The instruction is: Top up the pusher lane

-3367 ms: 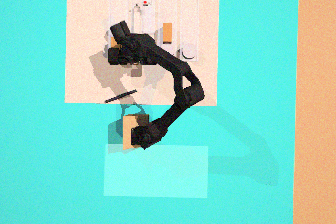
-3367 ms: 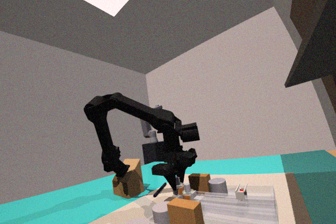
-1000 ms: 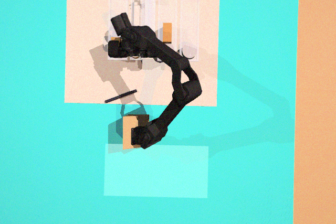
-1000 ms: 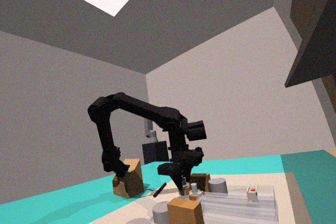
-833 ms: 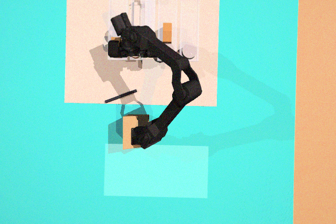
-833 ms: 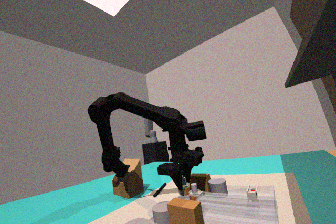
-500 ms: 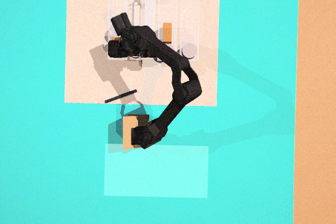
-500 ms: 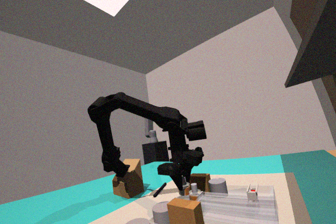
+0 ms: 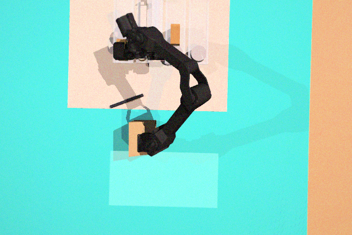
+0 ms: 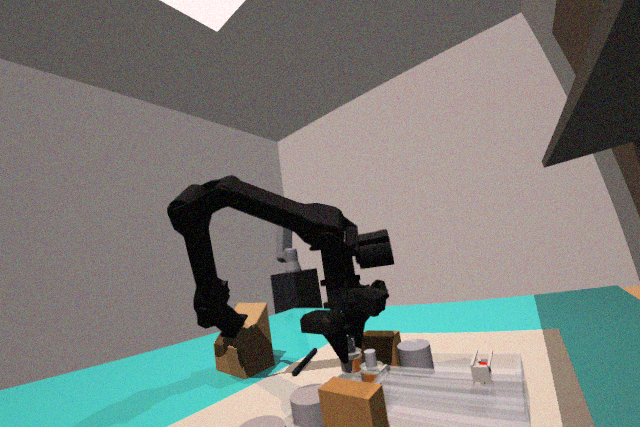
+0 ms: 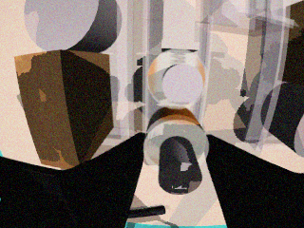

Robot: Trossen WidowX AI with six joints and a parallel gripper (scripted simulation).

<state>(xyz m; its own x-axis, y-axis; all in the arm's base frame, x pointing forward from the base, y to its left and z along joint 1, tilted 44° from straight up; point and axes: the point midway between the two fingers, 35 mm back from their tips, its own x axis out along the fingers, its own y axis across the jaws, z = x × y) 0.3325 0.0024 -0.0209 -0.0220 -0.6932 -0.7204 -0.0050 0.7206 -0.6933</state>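
The sprung lane lies 15 cm ahead of my gripper tip, 4 cm below it and 3 cm to the right of it. Round my gripper tip: red mark: 22 cm ahead, 4 cm to the right, 2 cm above; then black pen: 18 cm behind, 6 cm to the left, 5 cm below.
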